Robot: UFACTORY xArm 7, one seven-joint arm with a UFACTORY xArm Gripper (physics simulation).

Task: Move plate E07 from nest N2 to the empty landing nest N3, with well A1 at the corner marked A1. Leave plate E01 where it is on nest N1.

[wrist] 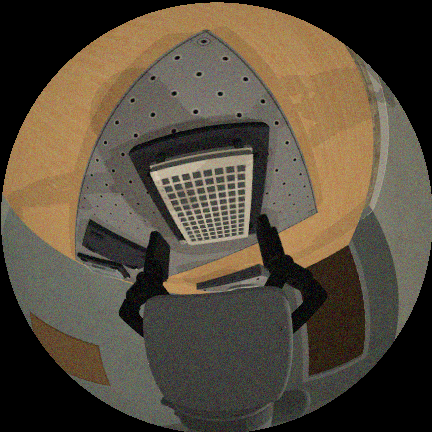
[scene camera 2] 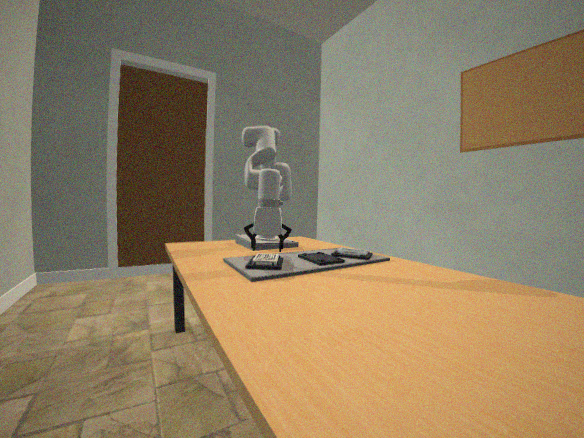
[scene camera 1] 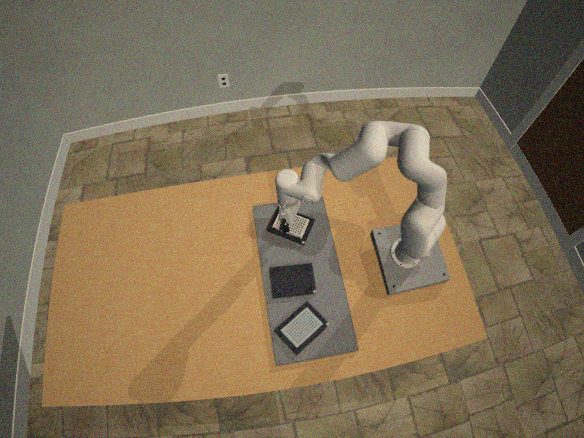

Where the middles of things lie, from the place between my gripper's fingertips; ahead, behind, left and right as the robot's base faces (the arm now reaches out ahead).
The black nest (wrist: 98,239) is 23 cm to the left of my hand, 4 cm below it and 2 cm behind it.
